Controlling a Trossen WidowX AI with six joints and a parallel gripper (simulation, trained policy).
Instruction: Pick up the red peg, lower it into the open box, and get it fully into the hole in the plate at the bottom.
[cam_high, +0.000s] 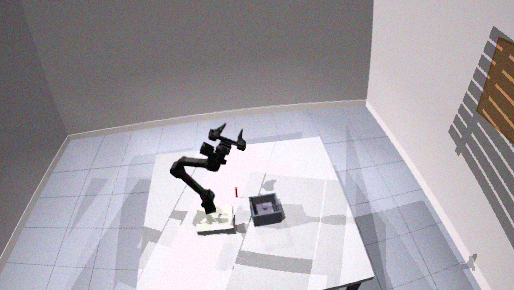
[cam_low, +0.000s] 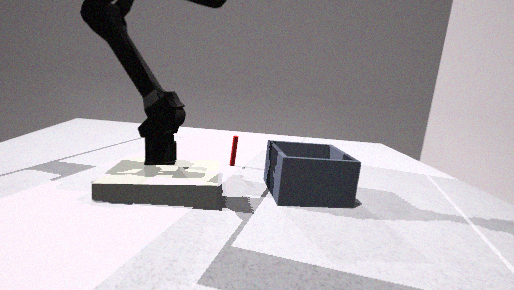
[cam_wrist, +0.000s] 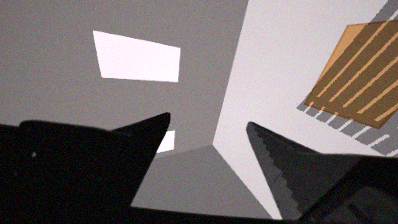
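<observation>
Right now my gripper tip is 1 cm past the red peg, 16 cm to the right of it and 58 cm above it. Also, from my gripper tip: dark box 11 cm ahead, 5 cm to the right, 60 cm below; then plate 11 cm ahead, 5 cm to the right, 58 cm below.
</observation>
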